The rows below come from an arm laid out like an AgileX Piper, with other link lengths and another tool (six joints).
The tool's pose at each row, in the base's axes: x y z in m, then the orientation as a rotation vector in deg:
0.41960 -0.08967 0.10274 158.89 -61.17 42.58
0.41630 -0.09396 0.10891 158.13 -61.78 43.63
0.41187 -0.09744 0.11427 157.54 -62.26 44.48
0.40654 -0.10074 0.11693 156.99 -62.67 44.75
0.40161 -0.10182 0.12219 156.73 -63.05 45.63
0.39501 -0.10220 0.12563 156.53 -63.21 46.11
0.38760 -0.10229 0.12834 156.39 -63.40 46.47
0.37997 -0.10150 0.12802 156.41 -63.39 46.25
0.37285 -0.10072 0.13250 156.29 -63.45 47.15
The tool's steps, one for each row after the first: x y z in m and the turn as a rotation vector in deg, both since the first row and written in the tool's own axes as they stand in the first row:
0.00339 0.00477 -0.00575 -0.07 0.80 0.51
0.00517 0.00975 -0.01145 -0.09 1.43 0.91
0.00502 0.01544 -0.01519 -0.36 1.77 1.23
0.00498 0.01894 -0.02159 -0.11 2.27 1.56
0.00259 0.02317 -0.02724 -0.03 2.58 1.72
-0.00083 0.02779 -0.03265 0.06 2.80 1.88
-0.00635 0.03218 -0.03569 -0.03 2.68 1.85
-0.00929 0.03577 -0.04275 0.30 3.18 1.97

